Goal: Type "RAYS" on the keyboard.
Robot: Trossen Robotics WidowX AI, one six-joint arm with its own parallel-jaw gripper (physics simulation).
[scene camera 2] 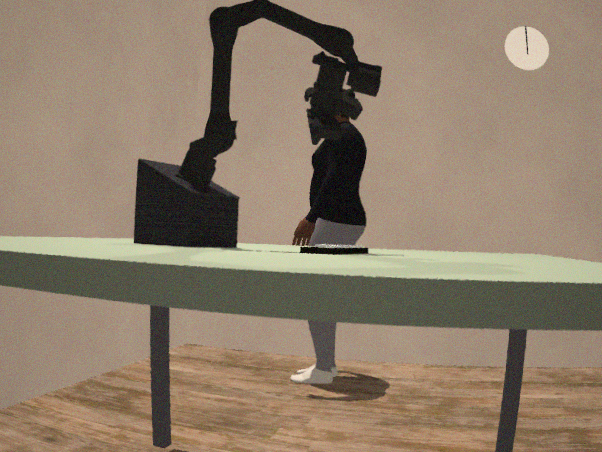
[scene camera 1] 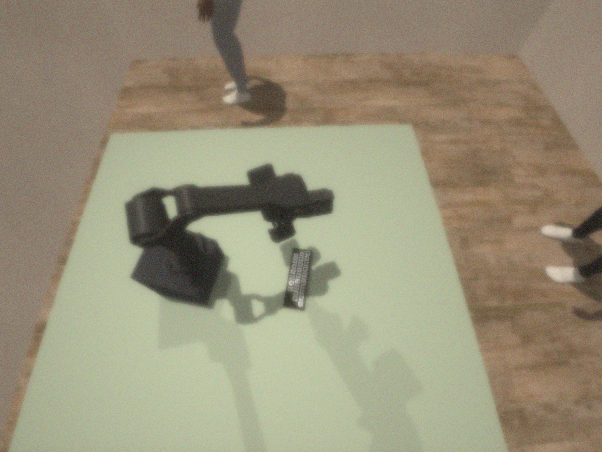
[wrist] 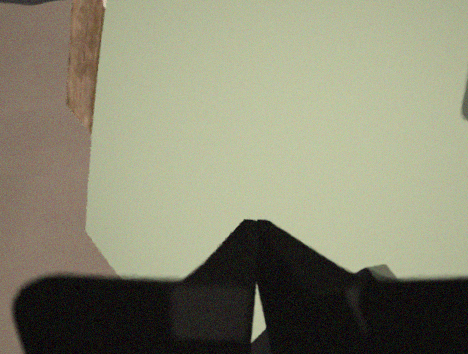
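Pixels of known places: gripper, between the fingertips: (scene camera 2: 314, 144) (wrist: 254, 232); arm's base, origin of its link: (scene camera 2: 191, 180) (scene camera 1: 181, 261).
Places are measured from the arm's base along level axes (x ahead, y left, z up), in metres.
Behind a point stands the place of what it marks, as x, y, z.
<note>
The black keyboard with pale key markings (scene camera 1: 298, 279) @(0.315, -0.090, -0.125) (scene camera 2: 334, 249) @(0.312, -0.180, -0.133) lies flat on the pale green table (scene camera 1: 380, 200) @(0.682, 0.133, -0.142) (scene camera 2: 450, 305) @(0.405, -0.744, -0.163) (wrist: 280, 110) @(0.222, 0.215, -0.142). Its individual letters are too blurred to read, and it does not show in the wrist view. My gripper (scene camera 2: 315, 141) @(0.260, 0.076, 0.097) (wrist: 254, 232) @(0.260, 0.076, 0.097) is shut and empty, with its fingertips meeting and pointing down. In scene camera 2 it hangs high above the table, over the keyboard's left part as seen there. In scene camera 1 the arm's outer end is above the keyboard in the picture, and the fingertips are hard to make out.
The dark base block (scene camera 1: 180, 270) @(0.022, -0.058, 0.075) (scene camera 2: 186, 210) @(0.017, -0.097, -0.070) stands left of the keyboard. The arm's shadows fall across the table and around the keyboard. A person (scene camera 1: 230, 45) (scene camera 2: 340, 175) stands beyond the table. Another person's white shoes (scene camera 1: 564, 274) show on the floor at the right.
</note>
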